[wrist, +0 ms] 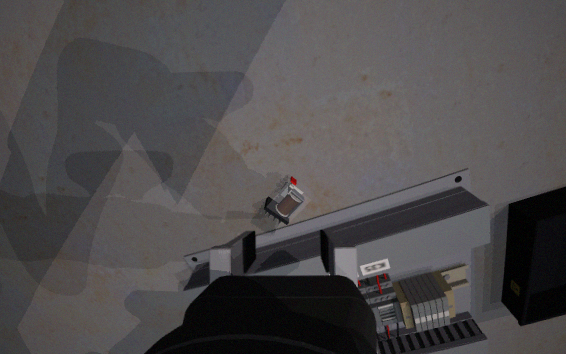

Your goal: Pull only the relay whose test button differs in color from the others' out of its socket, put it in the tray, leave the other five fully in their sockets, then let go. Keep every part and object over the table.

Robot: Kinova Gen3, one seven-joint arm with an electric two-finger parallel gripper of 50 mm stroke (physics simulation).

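Frame: origin at the arm's base, x left, y back, z up, level; centimetres.
Where they show: gripper, between the fingertips: (287, 244).
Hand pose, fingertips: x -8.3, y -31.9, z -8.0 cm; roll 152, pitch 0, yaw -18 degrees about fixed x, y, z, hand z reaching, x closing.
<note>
After its pixels a point has its place.
A relay (287, 201) {x -8.0, y -30.6, z -12.3 cm} with a clear case, a brown coil and a red test button lies on its side on the table, just outside the edge of the grey panel (425, 230) {x 2.7, y -36.2, z -10.1 cm}. Its pins point to the lower left. My gripper (287, 244) {x -8.3, y -31.9, z -8.0 cm} is open and empty, its fingertips over the panel's near edge, below the relay in the view. One socket (387, 312) {x -2.1, y -47.3, z -11.2 cm} with red wires shows beside the gripper, and the other sockets are hidden behind the gripper body. The tray cannot be made out for certain.
Grey terminal blocks (425, 302) {x 1.7, y -45.4, z -10.0 cm} stand on the rail right of the socket, with a slotted duct (432, 337) {x 2.7, y -55.8, z -12.0 cm} below them. A white label (374, 267) {x -2.3, y -38.8, z -10.1 cm} lies above the socket. A black box-like object (517, 260) {x 13.3, y -46.6, z -12.7 cm} stands at the right edge. Large shadows fall across the table (400, 110) {x 4.0, y -26.6, z -14.4 cm}.
</note>
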